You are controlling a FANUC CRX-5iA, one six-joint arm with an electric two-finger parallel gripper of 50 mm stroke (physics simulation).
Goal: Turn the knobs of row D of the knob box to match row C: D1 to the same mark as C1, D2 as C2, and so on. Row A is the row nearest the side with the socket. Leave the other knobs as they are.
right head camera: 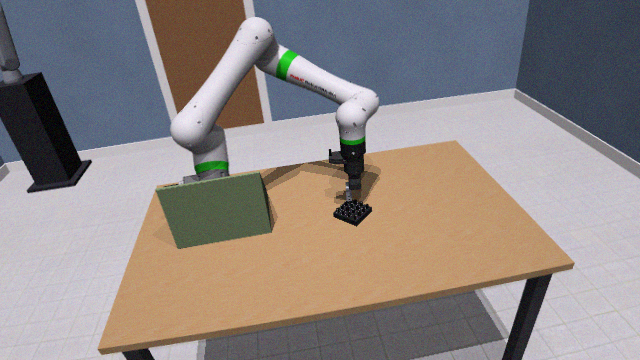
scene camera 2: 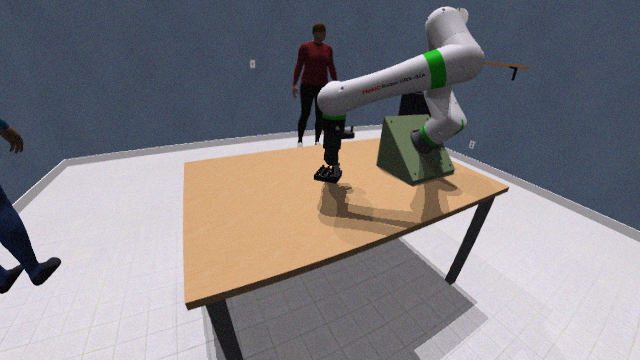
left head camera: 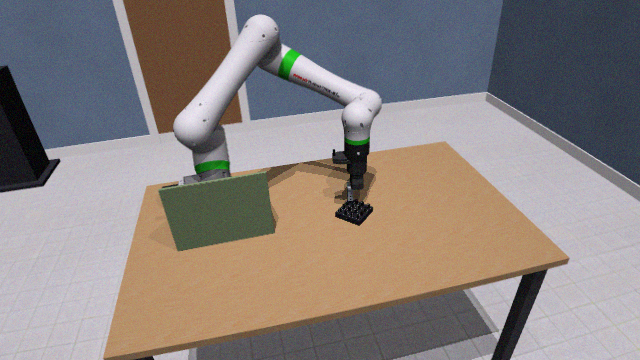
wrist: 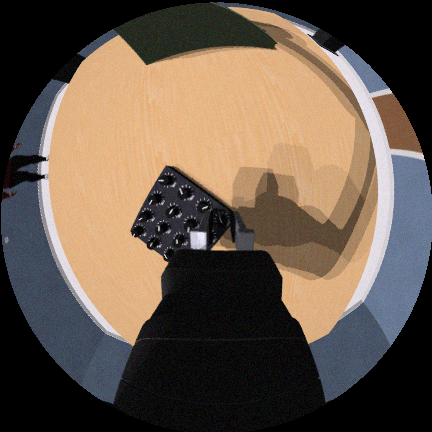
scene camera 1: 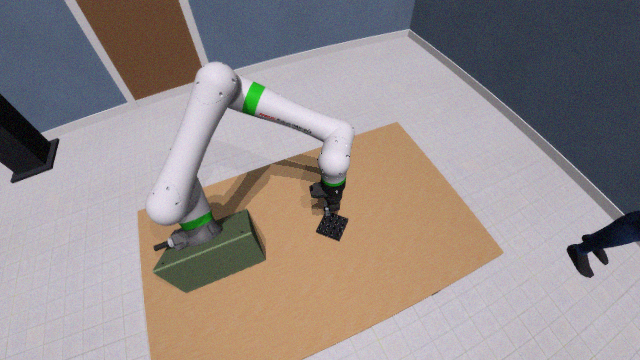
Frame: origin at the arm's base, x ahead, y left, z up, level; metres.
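Seen in the pictures: gripper, fingertip midpoint: (right head camera: 349, 198) (scene camera 2: 334, 175) (left head camera: 350, 198) (wrist: 221, 220) (scene camera 1: 327, 212); arm's base, origin of the base link: (right head camera: 214, 188) (scene camera 2: 421, 141) (left head camera: 215, 189) (scene camera 1: 204, 236).
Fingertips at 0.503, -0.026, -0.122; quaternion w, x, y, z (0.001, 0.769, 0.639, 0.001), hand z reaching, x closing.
Note:
Offsets run from my fingertips to a thing's top centre, as dx, dy, dz. Level surfaces: height alone.
The black knob box @(+0.000, -0.057, +0.003) (left head camera: 354, 214) (right head camera: 352, 213) (scene camera 1: 332, 227) (scene camera 2: 327, 176) (wrist: 170, 195) lies on the table, turned at an angle. Its knobs stand in a grid with white pointer marks in the wrist view. My gripper (left head camera: 350, 199) (right head camera: 349, 198) (scene camera 1: 327, 213) (wrist: 221, 220) points down at the box's corner nearest the arm's shadow. It is partly open, with its fingers on either side of a corner knob @(+0.002, +0.000, +0.002) (wrist: 221, 217), and holds nothing. The fingers and gripper body hide some knobs. The socket does not show clearly, so I cannot tell the row letters.
The green arm mount (left head camera: 220, 212) (right head camera: 217, 211) (scene camera 1: 215, 265) (scene camera 2: 400, 145) (wrist: 200, 30) stands on the wooden table @(dz -0.036) (left head camera: 300, 280) (right head camera: 300, 280) (scene camera 1: 290, 300) (scene camera 2: 240, 220). A person in red (scene camera 2: 316, 65) stands beyond the table. Another person's legs (scene camera 1: 612, 235) show at the right in scene camera 1.

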